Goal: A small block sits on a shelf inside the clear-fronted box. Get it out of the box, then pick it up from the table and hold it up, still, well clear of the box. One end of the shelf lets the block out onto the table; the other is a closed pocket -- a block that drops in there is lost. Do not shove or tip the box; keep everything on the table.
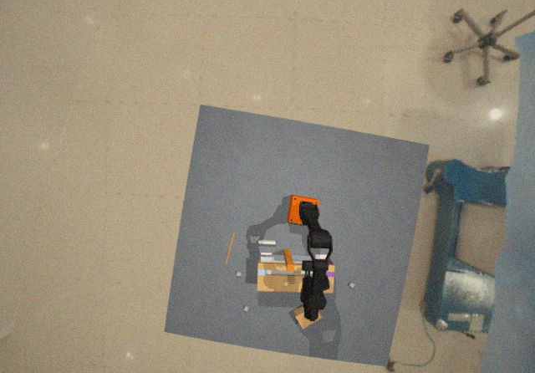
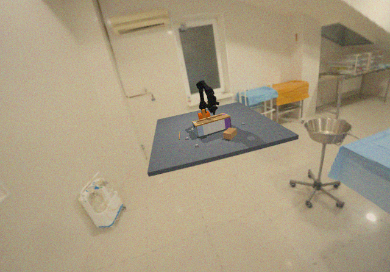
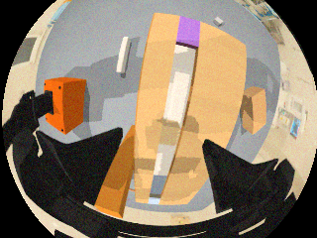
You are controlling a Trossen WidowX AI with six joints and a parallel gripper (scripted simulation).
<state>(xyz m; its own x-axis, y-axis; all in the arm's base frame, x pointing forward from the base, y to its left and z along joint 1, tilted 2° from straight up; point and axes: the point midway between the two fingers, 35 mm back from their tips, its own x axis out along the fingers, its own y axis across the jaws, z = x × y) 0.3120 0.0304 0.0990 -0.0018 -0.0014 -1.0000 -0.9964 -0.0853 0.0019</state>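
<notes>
Right now my gripper tip is 10 cm above the box and 4 cm to the left of it. From my gripper tip the other things lie so: thin stick 40 cm to the right, 16 cm below, 3 cm behind; orange bar 9 cm to the right, 5 cm below, 5 cm behind.
</notes>
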